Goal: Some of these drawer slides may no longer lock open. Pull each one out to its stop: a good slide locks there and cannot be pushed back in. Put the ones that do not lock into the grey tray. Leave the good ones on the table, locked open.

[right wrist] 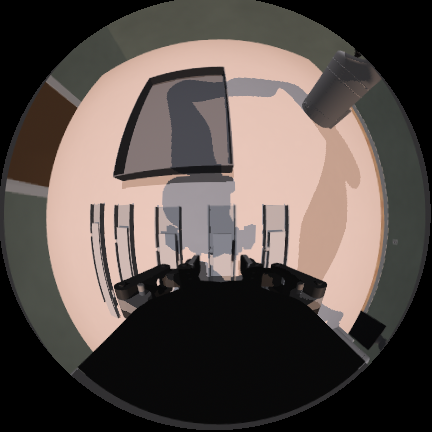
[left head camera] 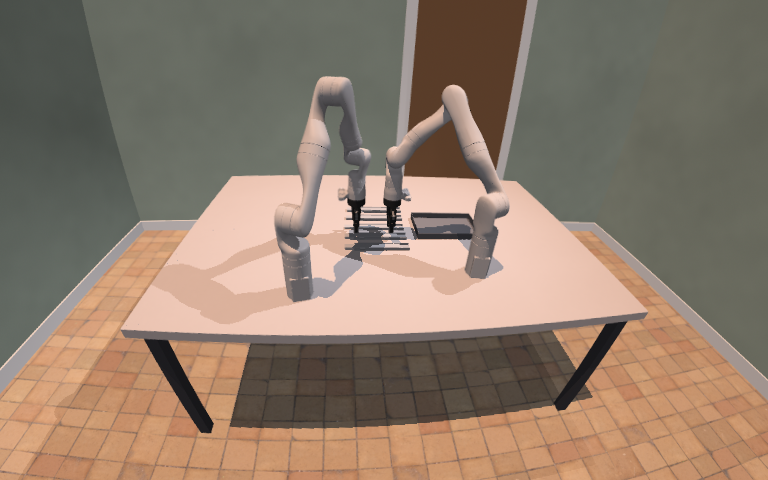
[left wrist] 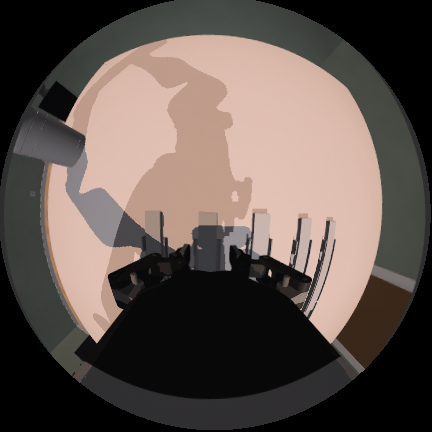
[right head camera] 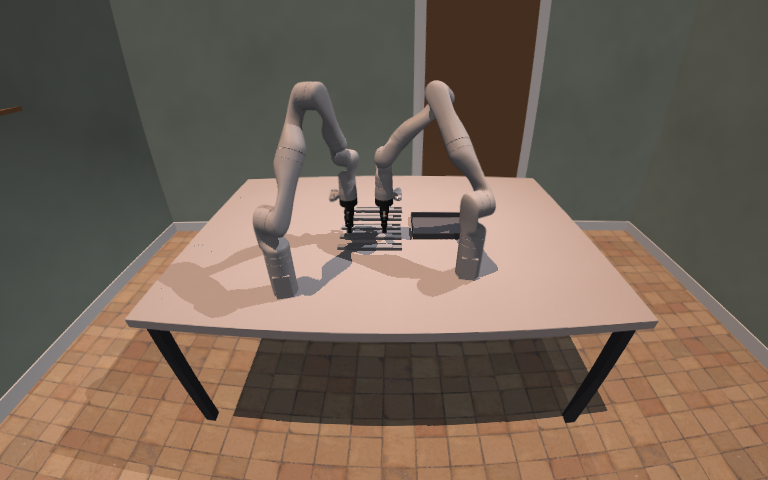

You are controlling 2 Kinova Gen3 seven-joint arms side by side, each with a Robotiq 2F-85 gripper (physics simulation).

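Several grey drawer slides lie side by side on the table. In the wrist views their inner rails stick out at one end and stop short of the outer rail at the other. The front slide lies beside the second from the front. My left gripper and my right gripper point down at that second slide, with gaps between fingers and rail; both are partly open. The grey tray holds no slide.
The tray stands on the table to the right of the slides, partly hidden by my right arm in the head views. Further slides lie close behind the gripped-over one, toward the door. The two arms stand close together over the row.
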